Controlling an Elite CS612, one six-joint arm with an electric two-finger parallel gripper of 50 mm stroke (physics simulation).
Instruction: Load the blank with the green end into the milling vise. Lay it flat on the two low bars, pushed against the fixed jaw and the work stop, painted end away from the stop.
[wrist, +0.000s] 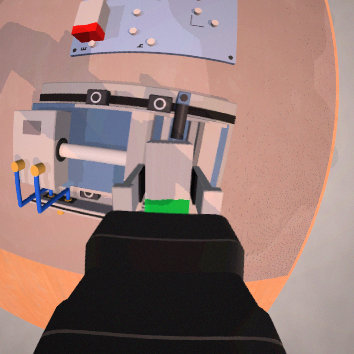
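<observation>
The blank with the green end (168, 172) is between the fingers of my gripper (167, 176), which is shut on it. Its green end (167, 206) is toward the gripper body and its plain end points to the work stop. The milling vise (139, 135) lies under and around the blank. The work stop (178, 120), a dark rod on a blue-grey block, stands just beyond the plain end. The fixed jaw (216, 145) is right of the blank. The blank and fingers hide much of the low bars; I cannot tell whether the blank touches them.
Blue handles with orange knobs (38, 170) stand at the left of the vise, by the screw housing (35, 145). A white spindle (95, 153) runs from it. A blue-grey plate (185, 47) with pegs lies behind, bearing a red-ended blank (88, 32).
</observation>
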